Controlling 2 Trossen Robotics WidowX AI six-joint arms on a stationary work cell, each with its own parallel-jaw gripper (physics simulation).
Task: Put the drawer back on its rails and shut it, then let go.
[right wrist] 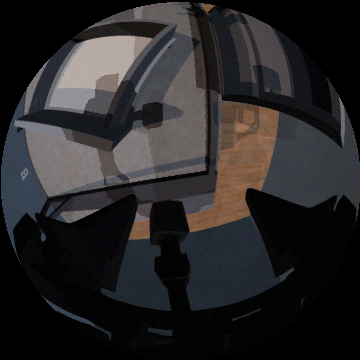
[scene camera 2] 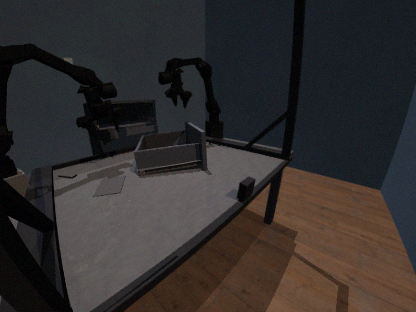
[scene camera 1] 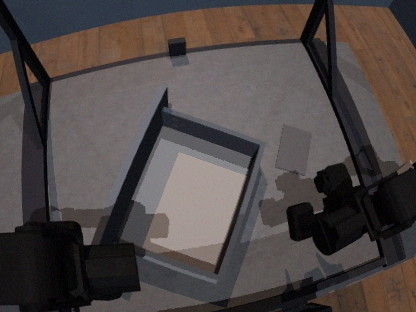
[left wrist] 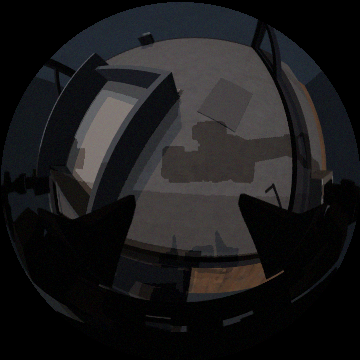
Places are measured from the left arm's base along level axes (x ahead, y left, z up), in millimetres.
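Pixels of known places: left gripper, fingertip midpoint: (scene camera 2: 108,135) (left wrist: 188,200); right gripper, fingertip midpoint: (right wrist: 192,197) (scene camera 2: 180,107); left arm's base at its link origin: (scene camera 2: 3,176) (left wrist: 327,193); right arm's base at its link origin: (right wrist: 168,239) (scene camera 2: 214,121) (left wrist: 32,181).
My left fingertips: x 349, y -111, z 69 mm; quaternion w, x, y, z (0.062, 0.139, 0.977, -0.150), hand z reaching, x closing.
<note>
For each thing: its top centre in the pictures, then the offset to it from my left fingertips.
- thin flat plate at its top centre: (left wrist: 227,99) (scene camera 1: 294,149) (scene camera 2: 110,184) dx -120, dy -154, dz -138 mm
- black block at its top centre: (scene camera 2: 247,180) (scene camera 1: 176,40) (left wrist: 143,35) dx +8, dy -584, dz -82 mm
- thin bent black piece at its top centre: (left wrist: 275,201) (scene camera 2: 67,175) dx -169, dy +86, dz -134 mm
The grey drawer (scene camera 1: 215,131) (scene camera 2: 167,156) (left wrist: 135,140) (right wrist: 75,120) stands upright on the table, open side up and turned at an angle. Its taller front panel faces left in scene camera 1 and right in scene camera 2. The dark cabinet (scene camera 2: 154,117) (right wrist: 315,75) stands beyond the table edge, apart from the drawer. My left gripper (left wrist: 188,200) is open and empty, above the table beside the drawer. My right gripper (scene camera 2: 180,104) (right wrist: 192,197) is open and empty, raised near the drawer's front-panel end. Both grippers' fingertips are hidden in scene camera 1.
A thin flat plate (scene camera 1: 293,150) (scene camera 2: 110,185) (left wrist: 226,104) lies near the drawer. A black block (scene camera 1: 177,46) (scene camera 2: 246,189) (left wrist: 146,38) stands at the table edge. A thin bent black piece (scene camera 2: 67,176) (left wrist: 273,188) lies near another edge. Dark frame posts (scene camera 2: 295,80) rise at the table's corners.
</note>
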